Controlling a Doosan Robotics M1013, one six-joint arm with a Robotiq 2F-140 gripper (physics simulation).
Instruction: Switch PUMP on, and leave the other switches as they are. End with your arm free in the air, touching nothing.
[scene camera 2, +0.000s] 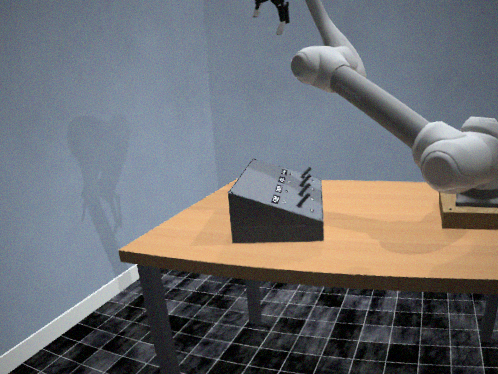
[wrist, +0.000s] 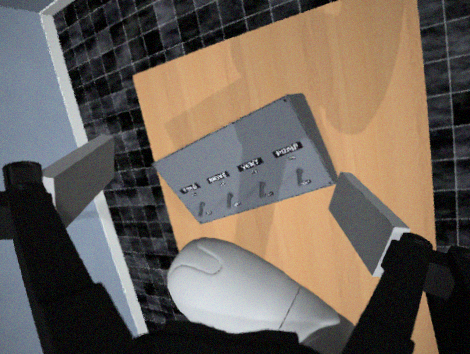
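Pixels of known places: gripper, fingertip midpoint: (scene camera 2: 267, 25) (wrist: 227, 174); arm's base, link origin: (scene camera 2: 480, 199).
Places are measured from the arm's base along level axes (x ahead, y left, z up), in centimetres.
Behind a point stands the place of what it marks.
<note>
The PUMP switch (wrist: 300, 176) {x 65.5, y -8.5, z 5.2 cm} is a dark lever below its label (wrist: 288, 149) {x 73.1, y -6.2, z 5.6 cm}, at the right end of a row on the grey sloped box (wrist: 215, 150) {x 74.7, y 14.5, z 8.3 cm} (scene camera 2: 250, 220) {x 66.8, y 37.2, z 1.6 cm}. The VENT lever (wrist: 262, 189) {x 62.0, y 2.9, z 5.3 cm} and two further levers (wrist: 230, 200) {x 58.4, y 14.2, z 5.2 cm} (wrist: 202, 208) {x 55.2, y 25.8, z 4.7 cm} stand to its left in the wrist view. The row of levers (scene camera 2: 304, 189) {x 58.0, y 15.2, z 5.1 cm} also shows in the scene view, its labels too small to read there. Whether each switch is on or off is hard to tell. My gripper (scene camera 2: 268, 21) {x 81.7, y -21.2, z 62.9 cm} (wrist: 227, 174) {x 81.7, y -21.2, z 62.9 cm} is open and empty, high above the box and apart from it.
The box stands on the wooden table (scene camera 2: 185, 235) {x 90.1, y 36.9, z -5.4 cm} (wrist: 190, 85) {x 95.3, y 28.9, z -5.4 cm}. The arm's pale link (wrist: 235, 285) {x 62.2, y -11.0, z 48.7 cm} shows low in the wrist view, and the arm's base block (scene camera 2: 470, 218) {x 4.1, y 14.4, z -1.9 cm} stands at the right in the scene view. Blue walls (scene camera 2: 125, 75) rise beyond the table.
</note>
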